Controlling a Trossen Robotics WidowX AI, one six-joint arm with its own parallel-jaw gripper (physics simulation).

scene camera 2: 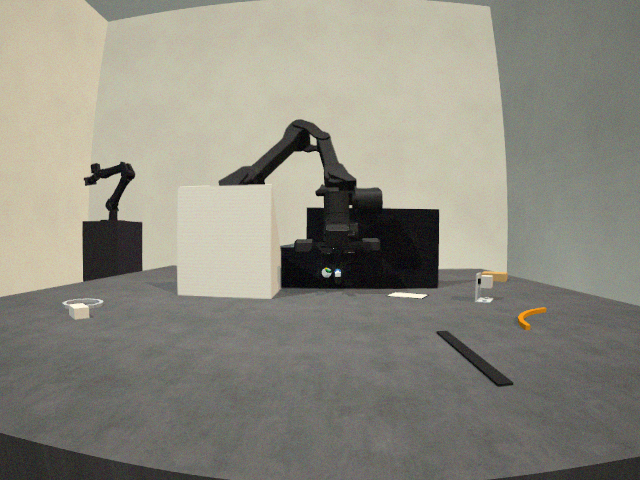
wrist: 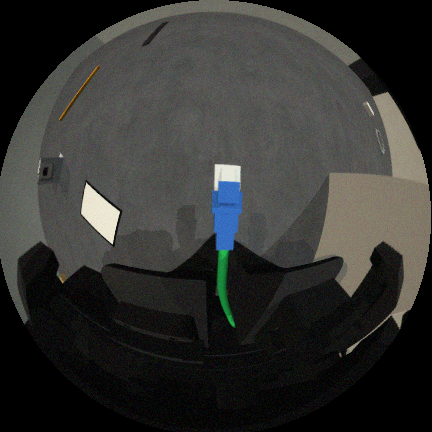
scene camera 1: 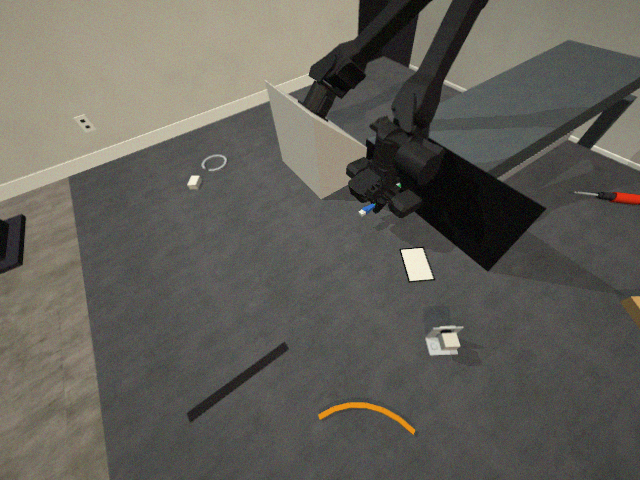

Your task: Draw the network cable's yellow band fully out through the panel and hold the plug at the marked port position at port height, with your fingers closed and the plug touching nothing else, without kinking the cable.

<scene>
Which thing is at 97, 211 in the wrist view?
A black-edged white card.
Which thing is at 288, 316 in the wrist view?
The gripper.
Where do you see a black-edged white card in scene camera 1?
415, 260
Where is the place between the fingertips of the gripper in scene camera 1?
375, 212
</scene>
